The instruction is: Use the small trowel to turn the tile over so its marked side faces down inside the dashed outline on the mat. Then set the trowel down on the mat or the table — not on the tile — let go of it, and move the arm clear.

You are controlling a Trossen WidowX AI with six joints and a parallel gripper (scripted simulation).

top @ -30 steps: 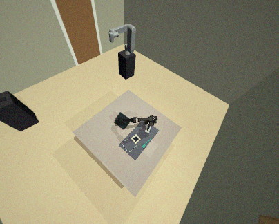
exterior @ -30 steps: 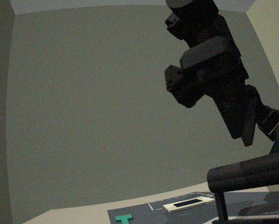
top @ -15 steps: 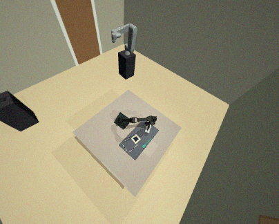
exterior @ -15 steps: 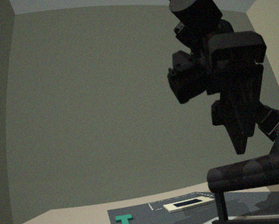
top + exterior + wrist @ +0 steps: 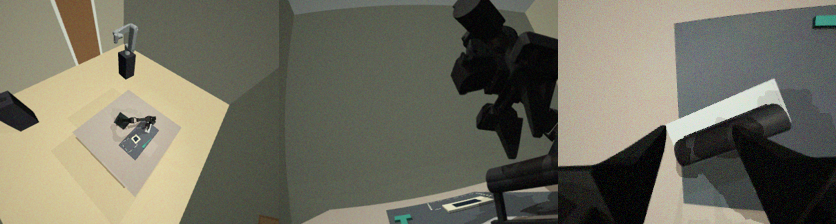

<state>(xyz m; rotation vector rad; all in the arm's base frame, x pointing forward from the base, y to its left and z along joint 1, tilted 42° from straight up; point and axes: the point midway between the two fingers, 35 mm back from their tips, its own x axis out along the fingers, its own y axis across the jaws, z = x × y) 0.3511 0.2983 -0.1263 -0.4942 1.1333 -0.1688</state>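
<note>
Right now my gripper tip is 2 cm short of the dark mat, 27 cm to the left of it and 12 cm above it. Also, from my gripper tip: tile 34 cm to the right, 10 cm below.
</note>
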